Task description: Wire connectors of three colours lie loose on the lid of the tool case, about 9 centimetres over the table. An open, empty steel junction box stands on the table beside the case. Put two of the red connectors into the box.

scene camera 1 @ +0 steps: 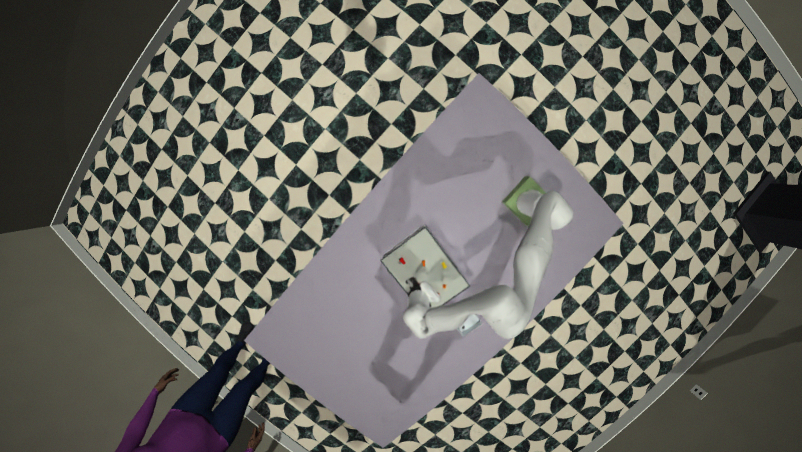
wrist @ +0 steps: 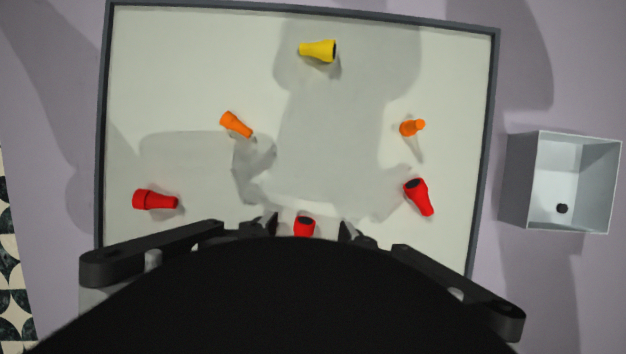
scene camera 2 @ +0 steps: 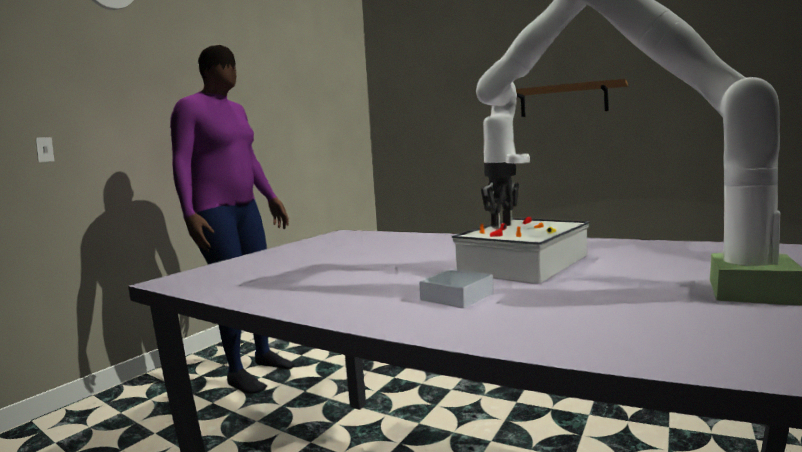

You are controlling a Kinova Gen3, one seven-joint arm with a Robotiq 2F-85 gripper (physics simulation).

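My gripper is partly open, fingertips low over the lid of the tool case. A red connector lies between the fingertips, not gripped; the gripper body hides its lower part in the wrist view. A second red connector lies on its side at the left in the wrist view. A third red connector lies right of the fingers there. The open junction box stands beside the case; a dark round spot shows inside.
On the lid are a yellow connector and orange connectors, one lying, one upright, and another near the fingers. A person stands beyond the table.
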